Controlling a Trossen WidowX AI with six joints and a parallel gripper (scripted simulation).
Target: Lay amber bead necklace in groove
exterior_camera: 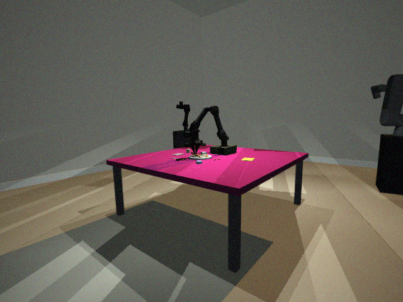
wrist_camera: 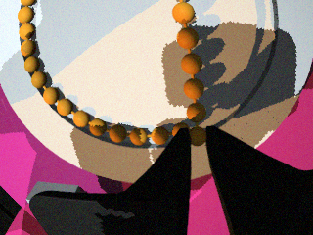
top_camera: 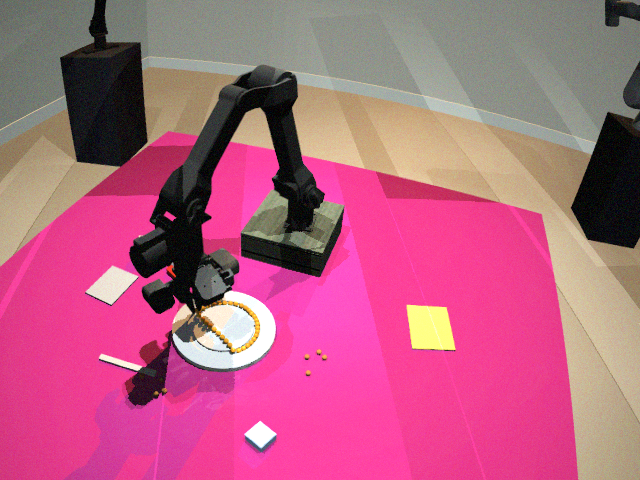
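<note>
My gripper tip is 20 mm short of the round bead board, 60 mm to the right of it and 10 mm above it. Also, from my gripper tip: white block: 140 mm behind, 10 mm to the left, 10 mm below; red-handled tool: 110 mm behind, 90 mm to the right, 10 mm below; white strip: 150 mm ahead, 90 mm to the right, 20 mm below.
</note>
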